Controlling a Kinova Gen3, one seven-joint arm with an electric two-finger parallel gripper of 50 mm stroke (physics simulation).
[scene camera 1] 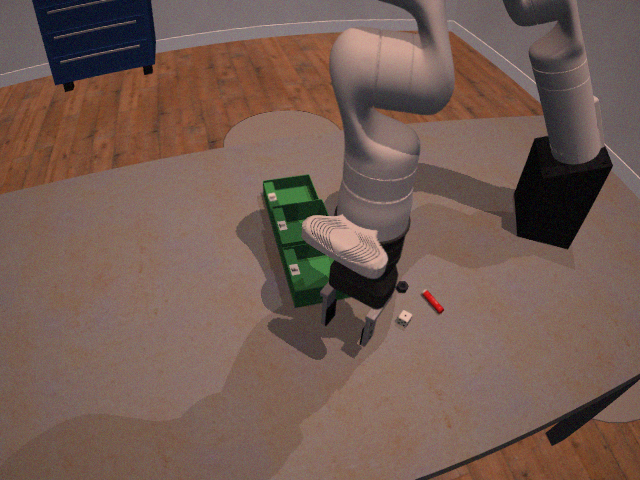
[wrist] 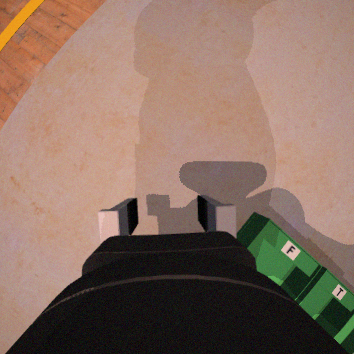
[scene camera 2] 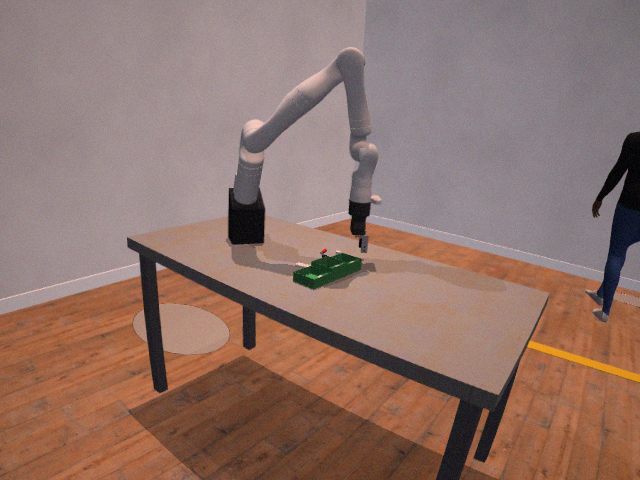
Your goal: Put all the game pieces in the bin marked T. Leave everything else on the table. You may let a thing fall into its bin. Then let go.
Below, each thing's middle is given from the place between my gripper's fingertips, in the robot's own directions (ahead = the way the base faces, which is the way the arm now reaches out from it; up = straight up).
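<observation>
There is the green bin tray (scene camera 1: 290,200), which is 2 cm below my hand, 20 cm to the right of it and 1 cm ahead of it.
</observation>
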